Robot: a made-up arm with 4 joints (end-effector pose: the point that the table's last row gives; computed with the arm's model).
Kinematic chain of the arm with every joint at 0, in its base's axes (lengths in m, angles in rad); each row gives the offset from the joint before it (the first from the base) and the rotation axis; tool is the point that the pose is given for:
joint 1: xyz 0 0 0.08 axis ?
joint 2: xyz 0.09 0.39 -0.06 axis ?
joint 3: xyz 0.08 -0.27 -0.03 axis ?
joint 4: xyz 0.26 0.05 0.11 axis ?
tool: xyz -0.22 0.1 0
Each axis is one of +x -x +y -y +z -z.
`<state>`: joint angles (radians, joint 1 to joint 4).
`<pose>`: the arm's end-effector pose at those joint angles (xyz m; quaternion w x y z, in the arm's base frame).
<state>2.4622 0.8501 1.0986 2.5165</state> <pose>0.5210 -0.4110 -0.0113 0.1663 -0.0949 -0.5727 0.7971</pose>
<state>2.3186 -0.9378 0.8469 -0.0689</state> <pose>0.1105 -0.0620 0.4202 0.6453 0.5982 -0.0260 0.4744</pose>
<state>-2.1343 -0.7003 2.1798 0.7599</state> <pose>0.0760 -0.4205 0.2825 0.4797 0.8539 -0.0283 -0.2000</pose>
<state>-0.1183 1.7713 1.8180 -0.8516</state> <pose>0.0747 0.2441 0.1106 0.5669 -0.6859 -0.2502 -0.3816</pose>
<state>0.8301 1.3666 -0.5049 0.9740</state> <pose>-0.0507 0.0126 0.5007 0.4904 0.7158 -0.3259 -0.3753</pose>
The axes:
joint 1: +x
joint 2: -y
joint 3: -x
joint 4: -z

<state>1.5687 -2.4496 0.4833 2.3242</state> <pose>-0.3430 0.4212 0.3760 0.8537 -0.3778 0.3545 0.0533</pose>
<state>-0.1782 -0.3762 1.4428 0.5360</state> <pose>0.1815 0.1896 -0.3383 0.6821 -0.7264 -0.0430 -0.0727</pose>
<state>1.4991 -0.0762 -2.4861 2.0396</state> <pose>0.6175 0.0870 -0.0330 0.2296 -0.4487 -0.7943 -0.3391</pose>
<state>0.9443 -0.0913 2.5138 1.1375</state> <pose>0.4005 0.2777 -0.1845 0.6198 -0.5909 -0.3862 -0.3427</pose>
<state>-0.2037 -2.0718 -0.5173 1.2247</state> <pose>0.1011 0.2156 -0.4504 0.2376 -0.3976 0.7045 -0.5377</pose>
